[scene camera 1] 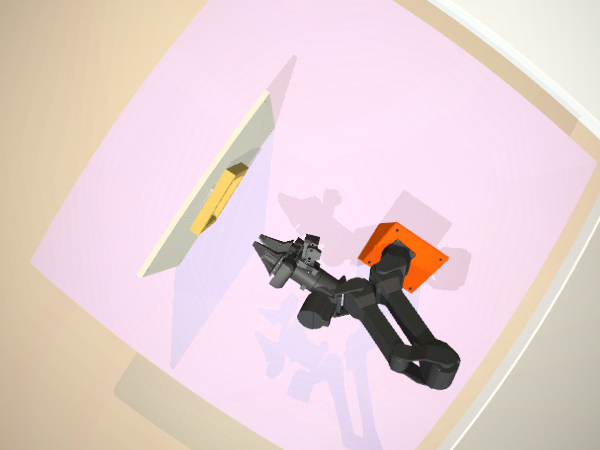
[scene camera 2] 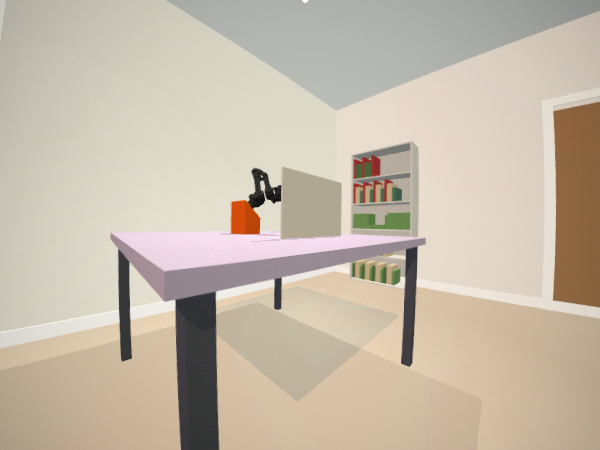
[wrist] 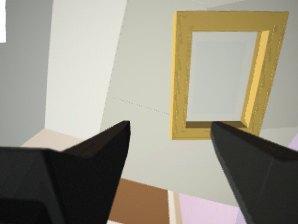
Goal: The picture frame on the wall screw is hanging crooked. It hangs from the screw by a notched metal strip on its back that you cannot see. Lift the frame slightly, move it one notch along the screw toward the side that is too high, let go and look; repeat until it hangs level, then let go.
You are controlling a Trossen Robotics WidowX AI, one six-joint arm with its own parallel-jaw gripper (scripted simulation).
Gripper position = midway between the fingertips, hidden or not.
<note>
I see my gripper (scene camera 1: 256,239), a picture frame (scene camera 1: 232,176) and a wall panel (scene camera 1: 256,127).
The picture frame also shows in the wrist view (wrist: 223,66). My gripper shows as well in the wrist view (wrist: 170,127). The wall panel also shows in scene camera 2 (scene camera 2: 311,206) and in the wrist view (wrist: 139,90). Scene camera 2 misses the picture frame, which is hidden by the wall panel.
</note>
